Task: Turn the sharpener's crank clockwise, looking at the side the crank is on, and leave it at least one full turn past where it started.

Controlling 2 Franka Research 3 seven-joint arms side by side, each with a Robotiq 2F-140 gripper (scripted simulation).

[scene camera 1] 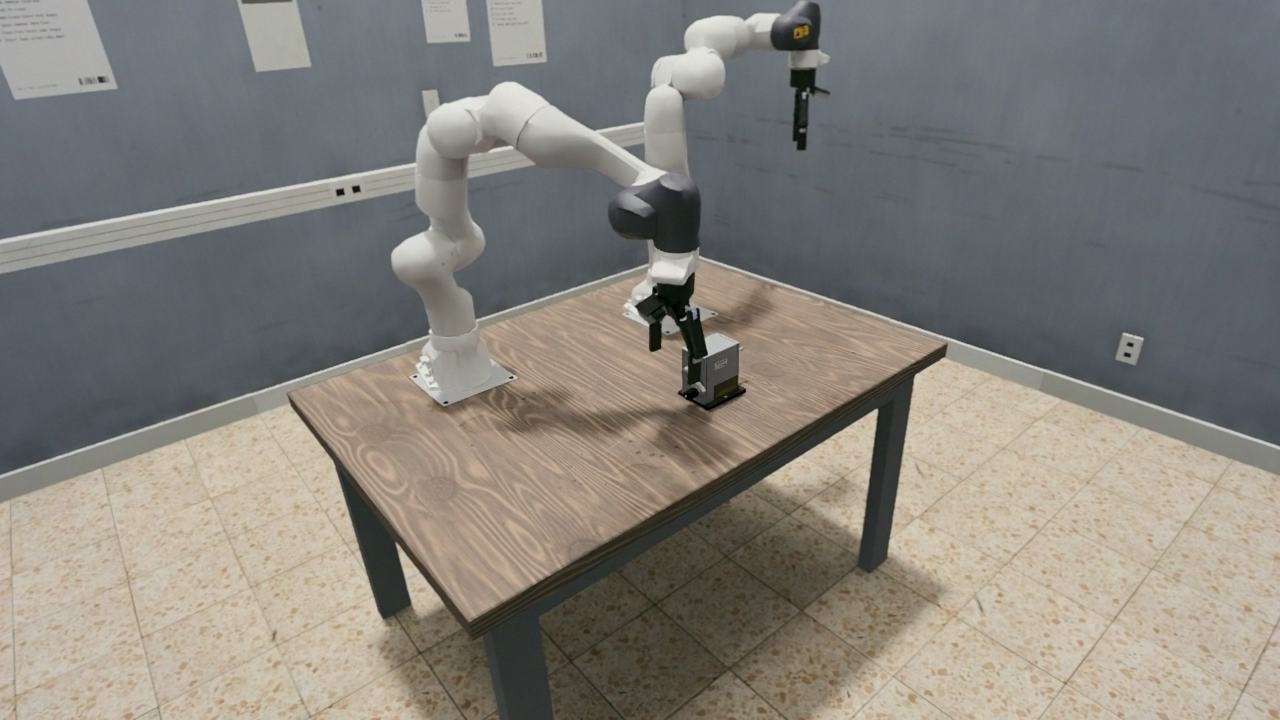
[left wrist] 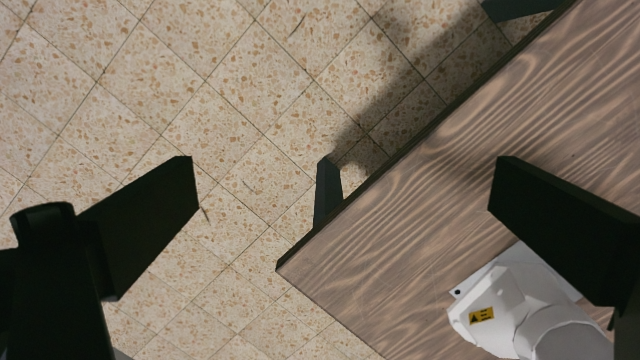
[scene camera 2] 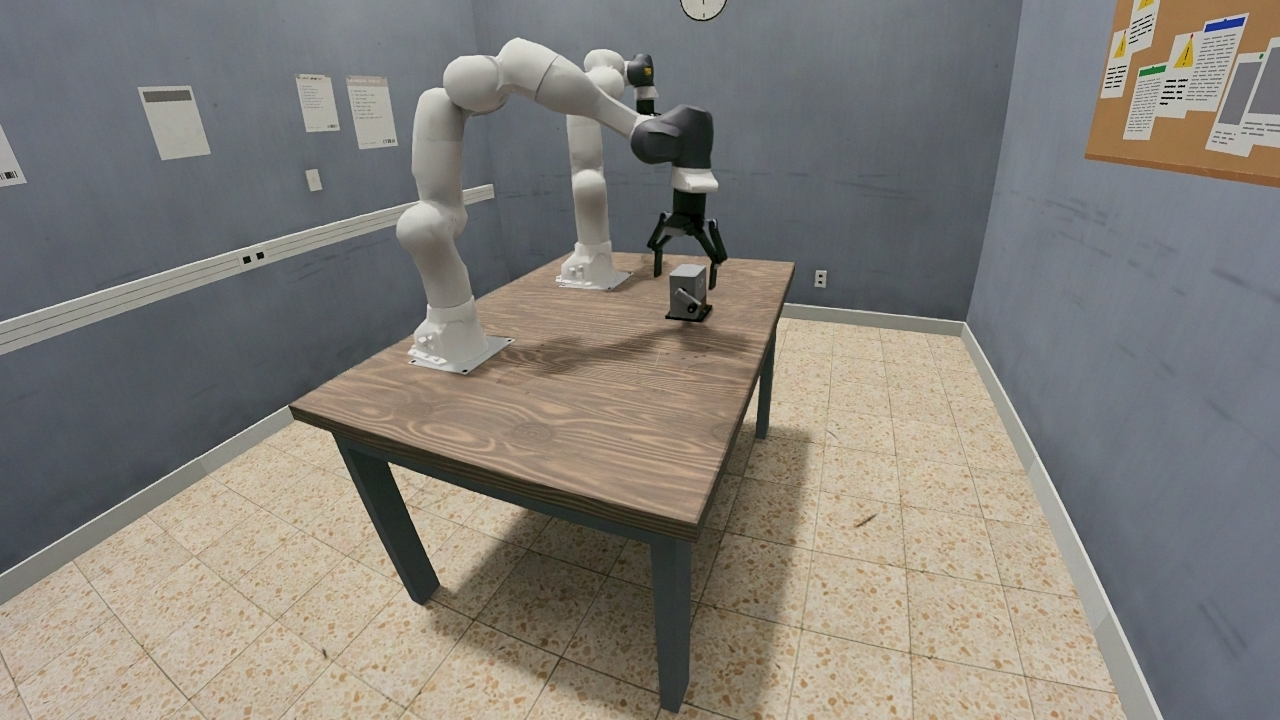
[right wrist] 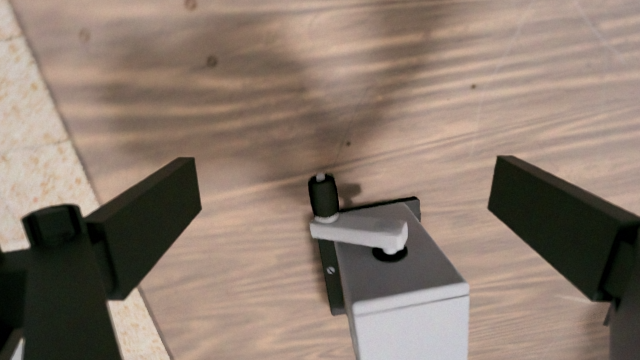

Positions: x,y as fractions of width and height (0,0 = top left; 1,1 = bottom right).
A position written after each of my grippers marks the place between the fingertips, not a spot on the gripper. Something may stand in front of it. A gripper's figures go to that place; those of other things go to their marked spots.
My right gripper (right wrist: 0.54,0.51) is 15 cm from the lens. A crank (right wrist: 0.60,0.64): 23 cm from the lens.
